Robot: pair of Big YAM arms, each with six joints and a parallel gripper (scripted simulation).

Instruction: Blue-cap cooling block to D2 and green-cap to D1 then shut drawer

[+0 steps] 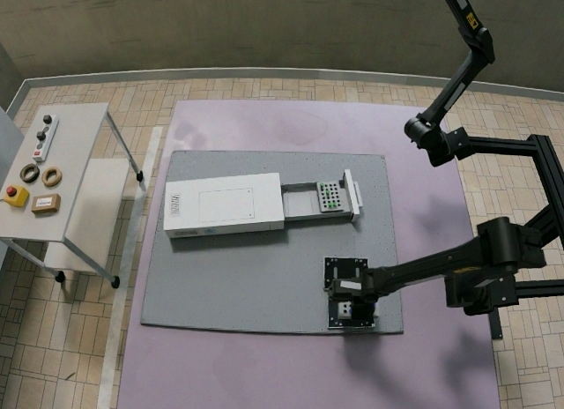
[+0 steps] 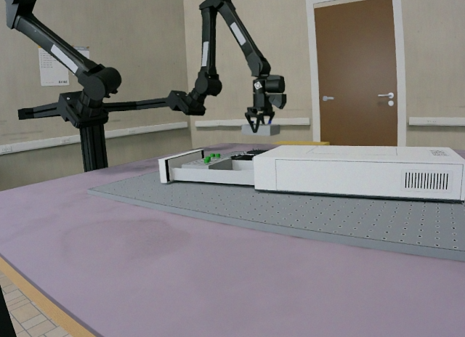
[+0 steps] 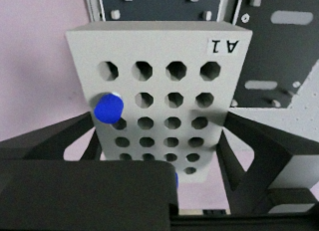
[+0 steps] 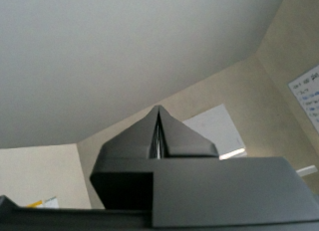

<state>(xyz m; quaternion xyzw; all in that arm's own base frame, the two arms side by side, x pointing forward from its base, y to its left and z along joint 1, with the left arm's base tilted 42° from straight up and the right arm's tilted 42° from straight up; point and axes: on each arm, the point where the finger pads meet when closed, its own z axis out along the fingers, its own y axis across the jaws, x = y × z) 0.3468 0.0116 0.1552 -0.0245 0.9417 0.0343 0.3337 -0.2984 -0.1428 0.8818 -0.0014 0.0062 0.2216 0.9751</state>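
Now: left hand 100 mm above the deck slot D2 and 10 mm short of it. The rest, counted from my left hand: deck slot D1: 140 mm to the right, 100 mm below, 10 mm ahead; then white cooler: 420 mm to the right, 270 mm ahead, 60 mm below.
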